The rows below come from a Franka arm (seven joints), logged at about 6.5 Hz.
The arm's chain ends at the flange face. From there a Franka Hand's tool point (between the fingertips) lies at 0.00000 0.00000 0.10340 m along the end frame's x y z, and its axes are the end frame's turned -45 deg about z.
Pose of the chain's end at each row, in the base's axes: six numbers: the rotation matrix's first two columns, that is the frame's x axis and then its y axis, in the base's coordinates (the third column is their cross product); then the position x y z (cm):
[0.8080 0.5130 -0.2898 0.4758 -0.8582 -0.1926 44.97 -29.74 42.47]
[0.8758 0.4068 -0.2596 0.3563 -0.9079 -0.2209 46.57 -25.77 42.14]
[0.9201 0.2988 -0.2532 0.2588 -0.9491 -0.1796 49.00 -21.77 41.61]
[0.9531 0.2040 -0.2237 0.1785 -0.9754 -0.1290 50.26 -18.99 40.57]
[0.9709 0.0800 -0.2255 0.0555 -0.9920 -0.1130 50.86 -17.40 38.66]
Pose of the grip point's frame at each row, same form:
[0.2349 0.9696 -0.0687 0.9078 -0.2441 -0.3411 41.38 -29.56 32.78]
[0.3673 0.9296 -0.0274 0.8712 -0.3543 -0.3398 43.20 -24.73 32.42]
[0.4676 0.8824 -0.0520 0.8336 -0.4598 -0.3060 45.96 -20.74 31.78]
[0.5477 0.8340 -0.0670 0.8002 -0.5455 -0.2494 47.73 -18.13 30.58]
[0.6473 0.7580 -0.0795 0.7258 -0.6449 -0.2394 48.45 -16.39 28.66]

